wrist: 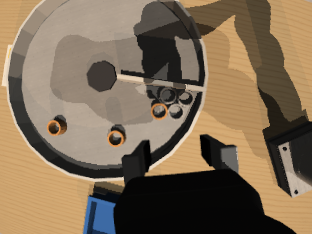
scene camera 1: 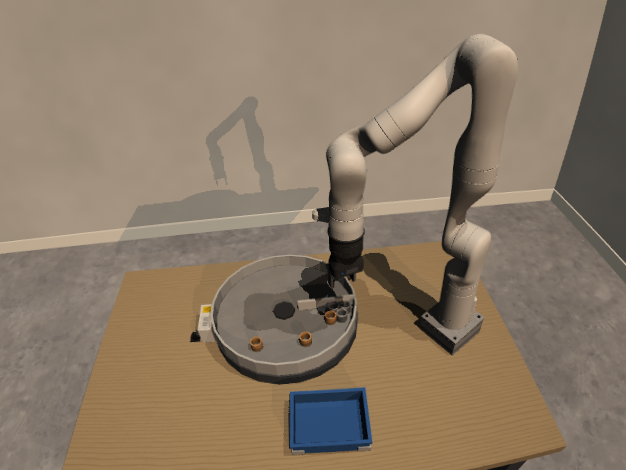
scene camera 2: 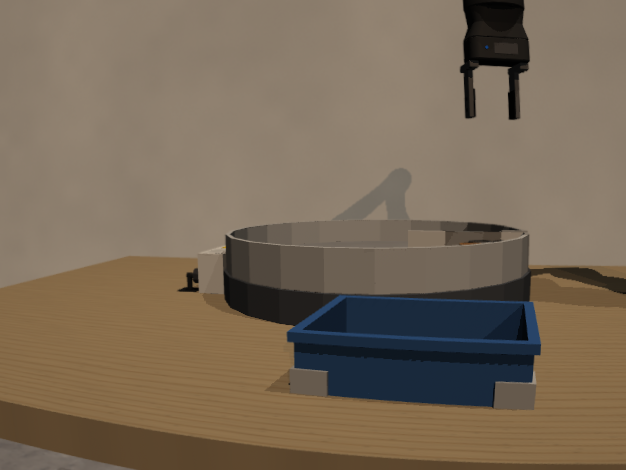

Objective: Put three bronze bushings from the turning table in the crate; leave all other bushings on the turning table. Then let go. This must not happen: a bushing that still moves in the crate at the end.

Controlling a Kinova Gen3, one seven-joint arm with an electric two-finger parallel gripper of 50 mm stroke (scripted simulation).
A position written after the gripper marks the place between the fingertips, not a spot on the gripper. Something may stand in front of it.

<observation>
In view: the gripper (scene camera 2: 492, 118), a grey turning table (scene camera 1: 246, 311) and a blue crate (scene camera 2: 337, 352).
The gripper shows as well in the wrist view (wrist: 175, 147) and in scene camera 1 (scene camera 1: 341, 282). The grey turning table is seen too in the wrist view (wrist: 70, 71). The blue crate shows as well in scene camera 1 (scene camera 1: 324, 416).
</observation>
